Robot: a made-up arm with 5 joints. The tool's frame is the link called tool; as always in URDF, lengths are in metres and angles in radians.
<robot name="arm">
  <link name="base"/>
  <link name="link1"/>
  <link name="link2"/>
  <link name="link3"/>
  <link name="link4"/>
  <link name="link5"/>
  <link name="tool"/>
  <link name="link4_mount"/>
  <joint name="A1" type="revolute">
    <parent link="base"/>
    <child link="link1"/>
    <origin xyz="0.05 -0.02 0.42"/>
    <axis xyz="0 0 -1"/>
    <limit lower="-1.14" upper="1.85"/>
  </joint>
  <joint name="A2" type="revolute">
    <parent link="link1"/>
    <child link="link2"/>
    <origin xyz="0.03 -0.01 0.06"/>
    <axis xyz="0 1 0"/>
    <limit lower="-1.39" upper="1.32"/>
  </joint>
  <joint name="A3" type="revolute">
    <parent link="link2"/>
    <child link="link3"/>
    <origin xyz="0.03 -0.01 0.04"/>
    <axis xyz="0 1 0"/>
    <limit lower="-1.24" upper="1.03"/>
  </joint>
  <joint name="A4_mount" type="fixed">
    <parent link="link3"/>
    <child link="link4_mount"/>
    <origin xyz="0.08 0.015 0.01"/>
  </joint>
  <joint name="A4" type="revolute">
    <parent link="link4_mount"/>
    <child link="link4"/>
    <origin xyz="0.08 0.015 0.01"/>
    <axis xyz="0 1 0"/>
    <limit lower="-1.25" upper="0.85"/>
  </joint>
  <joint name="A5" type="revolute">
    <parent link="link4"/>
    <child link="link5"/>
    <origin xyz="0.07 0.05 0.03"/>
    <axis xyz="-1 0 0"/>
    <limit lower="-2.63" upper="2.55"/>
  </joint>
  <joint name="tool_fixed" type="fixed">
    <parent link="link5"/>
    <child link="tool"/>
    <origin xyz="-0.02 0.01 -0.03" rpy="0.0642 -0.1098 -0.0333"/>
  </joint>
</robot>
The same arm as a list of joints. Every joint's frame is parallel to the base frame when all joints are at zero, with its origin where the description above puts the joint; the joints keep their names.
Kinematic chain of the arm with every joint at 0, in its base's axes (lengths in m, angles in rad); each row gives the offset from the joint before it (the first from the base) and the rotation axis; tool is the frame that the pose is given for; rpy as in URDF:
A1: xyz 0.05 -0.02 0.42 axis -z
A2: xyz 0.03 -0.01 0.06 axis +y
A3: xyz 0.03 -0.01 0.04 axis +y
A4: xyz 0.16 0.03 0.02 axis +y
A5: xyz 0.07 0.05 0.03 axis -x
tool: xyz -0.02 0.01 -0.03 rpy 0.0642 -0.1098 -0.0333
Joint limits (rad, base to tool): -1.14..1.85 -1.39..1.32 -1.24..1.03 -1.25..0.85 -2.63..2.55

